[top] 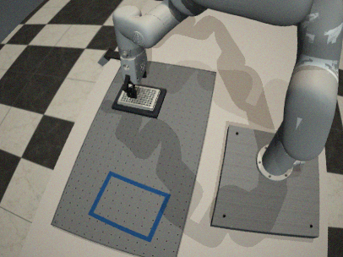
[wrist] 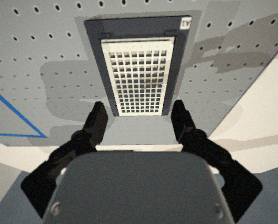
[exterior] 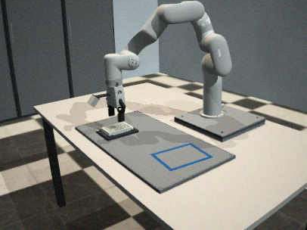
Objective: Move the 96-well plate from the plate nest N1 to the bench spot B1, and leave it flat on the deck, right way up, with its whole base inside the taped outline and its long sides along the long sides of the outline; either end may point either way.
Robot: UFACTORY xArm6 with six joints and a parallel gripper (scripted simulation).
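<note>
Now: hand 60 mm above the white 96-well plate. The rest, counted from my hand: black plate nest N1: 70 mm below.
</note>
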